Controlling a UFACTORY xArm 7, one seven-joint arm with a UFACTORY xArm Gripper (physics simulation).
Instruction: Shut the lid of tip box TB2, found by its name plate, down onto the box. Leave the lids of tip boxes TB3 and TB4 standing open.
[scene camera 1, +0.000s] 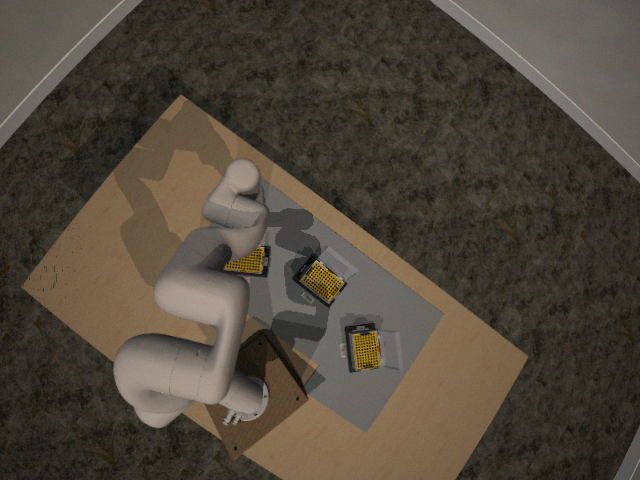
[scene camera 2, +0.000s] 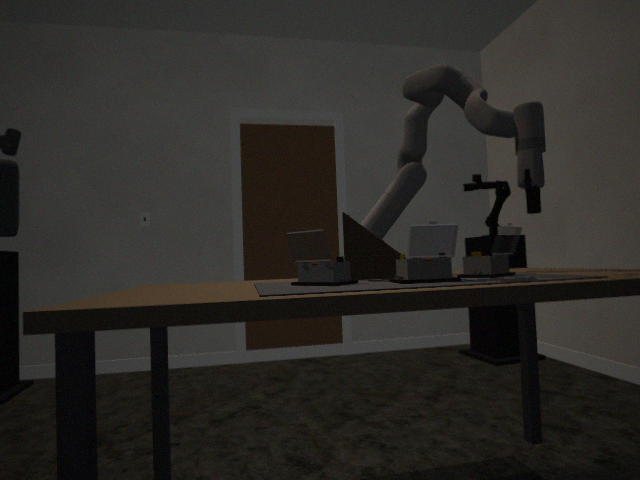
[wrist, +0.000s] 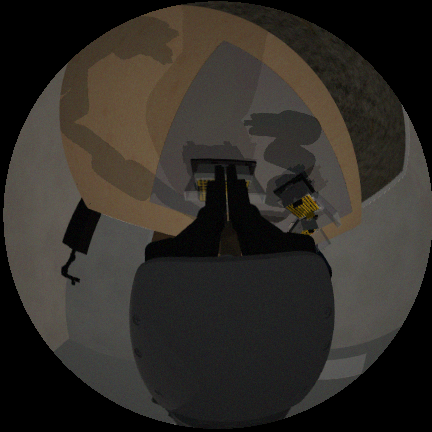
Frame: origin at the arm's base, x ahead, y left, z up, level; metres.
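Where they show: gripper, fingertip midpoint: (scene camera 2: 534, 213) (wrist: 225, 177); arm's base at its link origin: (scene camera 1: 249, 398) (scene camera 2: 369, 234).
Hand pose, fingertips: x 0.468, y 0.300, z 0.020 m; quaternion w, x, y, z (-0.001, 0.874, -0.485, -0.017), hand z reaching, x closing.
Each offset is from my fingertips to the top centre of the thing. "spot": to the spot under its first point. Level surfaces: height alone.
Tip box TB2 (scene camera 1: 250, 262) (scene camera 2: 478, 265) (wrist: 202, 187), with a yellow tip rack, is partly under my arm in scene camera 1 and behind the fingers in the wrist view. Its clear lid @[spot: dx -0.056, dy -0.043, dz -0.072 m] (scene camera 2: 508, 240) stands open. My gripper (scene camera 2: 533, 210) (wrist: 225, 177) is shut and empty, above and right of that lid in scene camera 2; in scene camera 1 the arm hides it. Tip box TB4 @[dx -0.060, dy -0.320, dz -0.100 m] (scene camera 1: 323, 282) (scene camera 2: 423, 268) (wrist: 301, 205) is in the middle, its lid @[spot: dx +0.013, dy -0.327, dz -0.069 m] (scene camera 1: 338, 262) (scene camera 2: 433, 240) open. Tip box TB3 @[dx -0.186, dy -0.552, dz -0.108 m] (scene camera 1: 366, 350) (scene camera 2: 315, 271) has its lid (scene camera 1: 391, 349) (scene camera 2: 308, 244) open. No name plate is legible.
The boxes stand on a grey mat @[dz -0.174 m] (scene camera 1: 413, 320) (wrist: 215, 100) on the wooden table @[dz -0.177 m] (scene camera 1: 480, 366) (scene camera 2: 155, 298). My arm (scene camera 1: 201, 294) (scene camera 2: 444, 85) rises from a brown base plate (scene camera 1: 279, 374). A black robot arm (scene camera 2: 497, 206) stands beyond the table.
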